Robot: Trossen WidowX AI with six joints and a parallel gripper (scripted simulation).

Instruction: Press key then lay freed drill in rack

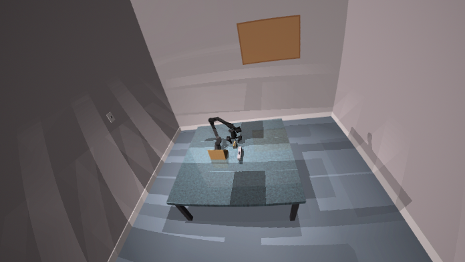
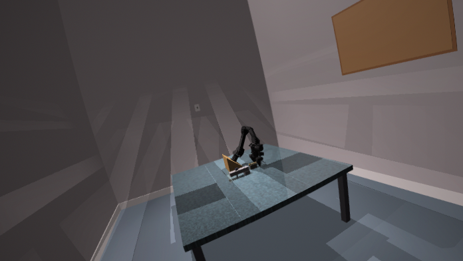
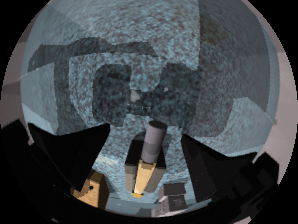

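Right now my gripper tip is 40 mm to the left of the drill and 30 mm below it. Round my gripper tip: grey holder block 220 mm to the right, 90 mm ahead, 30 mm above; then grey-brown block 50 mm to the right, 10 mm above; then blue key 240 mm to the right, 90 mm ahead, 40 mm above.
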